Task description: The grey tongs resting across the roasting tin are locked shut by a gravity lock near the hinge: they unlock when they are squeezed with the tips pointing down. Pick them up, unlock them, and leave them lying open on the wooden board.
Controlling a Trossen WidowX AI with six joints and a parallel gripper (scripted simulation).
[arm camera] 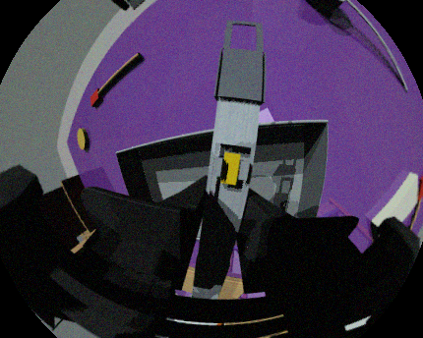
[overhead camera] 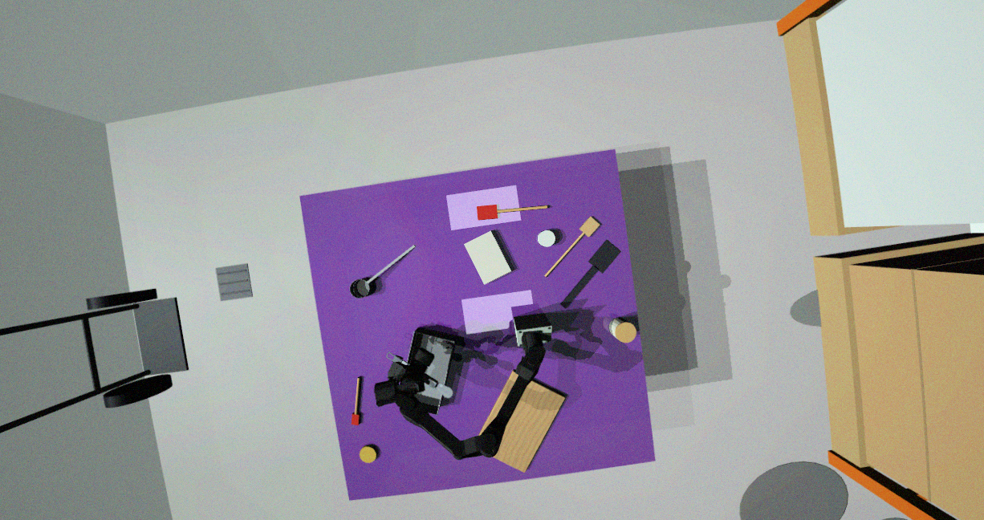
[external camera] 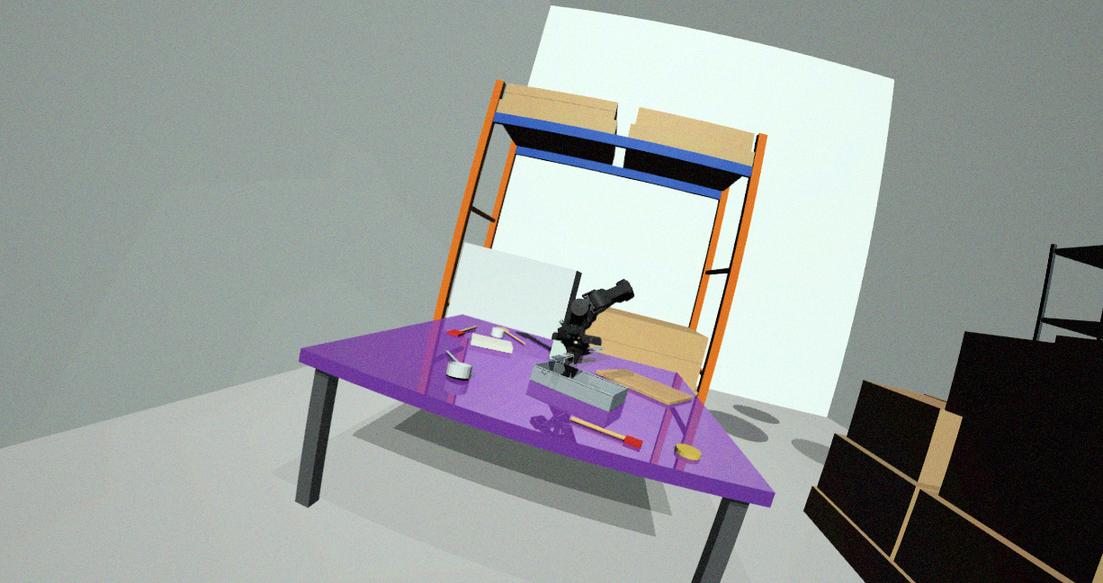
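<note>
My gripper tip is 30 mm past the dark roasting tin, 40 mm to the right of it and 70 mm above it. The rest, counted from my gripper tip: yellow lock piece: 20 mm ahead, 20 mm to the right, 30 mm above; white block: 300 mm behind, 400 mm to the right, 80 mm below; wooden board: 380 mm behind, 290 mm to the left, 90 mm below.
</note>
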